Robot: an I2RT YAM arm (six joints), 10 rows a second.
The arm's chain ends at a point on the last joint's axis. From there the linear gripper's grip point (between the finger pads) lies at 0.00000 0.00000 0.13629 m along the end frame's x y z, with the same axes.
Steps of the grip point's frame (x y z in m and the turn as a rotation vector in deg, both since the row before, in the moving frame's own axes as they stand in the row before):
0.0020 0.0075 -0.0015 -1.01 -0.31 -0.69
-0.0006 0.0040 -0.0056 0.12 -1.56 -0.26
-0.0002 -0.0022 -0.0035 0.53 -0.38 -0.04
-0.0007 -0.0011 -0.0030 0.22 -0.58 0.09
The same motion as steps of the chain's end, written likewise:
0.0027 0.0051 -0.0015 -1.01 -0.31 -0.69
0.0031 0.0043 -0.0055 0.12 -1.56 -0.26
0.0007 -0.0009 -0.0035 0.53 -0.38 -0.04
0.0007 -0.0006 -0.0030 0.22 -0.58 0.09

